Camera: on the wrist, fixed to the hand. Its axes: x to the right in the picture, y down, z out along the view.
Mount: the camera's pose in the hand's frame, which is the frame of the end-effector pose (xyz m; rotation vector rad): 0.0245 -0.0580 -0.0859 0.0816 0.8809 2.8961
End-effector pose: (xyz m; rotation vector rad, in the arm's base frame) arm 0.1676 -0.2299 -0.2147 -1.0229 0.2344 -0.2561
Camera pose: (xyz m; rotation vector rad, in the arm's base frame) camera 0.1583 -0.3359 -0.2095 0.3958 2.0651 1.9226
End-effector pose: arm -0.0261 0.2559 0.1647 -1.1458 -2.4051 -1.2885
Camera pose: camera -0.0998 0.1840 0.1920 -1.5049 0.7613 -0.0630
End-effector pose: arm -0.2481 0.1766 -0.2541 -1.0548 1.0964 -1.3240
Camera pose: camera -0.3442 0.1560 -0.2130 1.4654 1.4623 0.8369
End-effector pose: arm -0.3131 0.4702 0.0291 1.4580 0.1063 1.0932
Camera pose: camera -0.3257 0.5628 -0.0219 0.1023 1.0156 -1.9627
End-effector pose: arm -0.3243 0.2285 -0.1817 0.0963 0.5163 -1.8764
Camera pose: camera -0.4018 0.2568 -0.2491 1.0096 0.2537 1.0959
